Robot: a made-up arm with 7 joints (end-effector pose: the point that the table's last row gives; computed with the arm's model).
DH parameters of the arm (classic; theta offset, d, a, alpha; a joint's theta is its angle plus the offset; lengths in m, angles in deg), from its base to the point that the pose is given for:
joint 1: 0 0.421 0 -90
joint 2: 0 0 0 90
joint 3: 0 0.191 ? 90
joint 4: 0 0 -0.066 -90
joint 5: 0 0.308 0 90
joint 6: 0 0 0.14 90
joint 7: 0 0 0 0
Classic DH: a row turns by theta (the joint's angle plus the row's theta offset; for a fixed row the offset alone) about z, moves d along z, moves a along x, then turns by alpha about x.
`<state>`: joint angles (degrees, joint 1 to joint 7).
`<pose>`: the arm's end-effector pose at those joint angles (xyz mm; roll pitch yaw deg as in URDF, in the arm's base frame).
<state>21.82 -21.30 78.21 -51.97 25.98 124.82 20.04</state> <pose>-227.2 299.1 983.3 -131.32 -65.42 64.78</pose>
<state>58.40 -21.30 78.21 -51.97 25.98 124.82 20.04</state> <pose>-360.7 104.8 983.3 -131.32 -65.42 101.36</pose>
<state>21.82 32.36 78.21 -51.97 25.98 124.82 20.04</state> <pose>231.1 482.6 834.6 -96.27 -17.08 39.07</pose>
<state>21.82 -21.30 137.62 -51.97 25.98 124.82 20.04</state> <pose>-513.6 96.1 850.2 -140.78 -45.34 128.68</pose>
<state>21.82 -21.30 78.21 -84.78 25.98 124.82 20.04</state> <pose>-192.0 482.3 815.1 -156.22 -38.42 73.10</pose>
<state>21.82 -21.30 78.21 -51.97 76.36 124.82 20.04</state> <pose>-179.8 343.1 962.0 -93.86 -34.04 67.83</pose>
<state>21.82 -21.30 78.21 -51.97 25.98 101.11 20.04</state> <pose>-249.4 344.9 956.5 -158.86 -46.84 87.65</pose>
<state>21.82 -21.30 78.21 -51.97 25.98 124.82 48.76</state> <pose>-227.2 299.1 983.3 -111.12 -40.35 40.18</pose>
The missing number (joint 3, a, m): 0.129
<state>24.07 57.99 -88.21 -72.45 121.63 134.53 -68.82</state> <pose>431.5 -372.2 652.0 163.69 -76.25 7.39</pose>
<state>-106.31 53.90 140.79 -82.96 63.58 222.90 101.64</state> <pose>224.2 -222.0 771.6 65.41 32.60 45.78</pose>
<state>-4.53 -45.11 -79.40 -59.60 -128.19 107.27 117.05</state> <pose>-268.9 -455.4 824.6 -94.25 -32.07 93.25</pose>
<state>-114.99 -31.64 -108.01 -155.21 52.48 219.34 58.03</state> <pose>-191.9 292.5 363.1 -147.36 13.08 13.77</pose>
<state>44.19 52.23 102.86 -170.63 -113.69 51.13 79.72</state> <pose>-324.4 113.3 286.3 96.45 -23.84 152.79</pose>
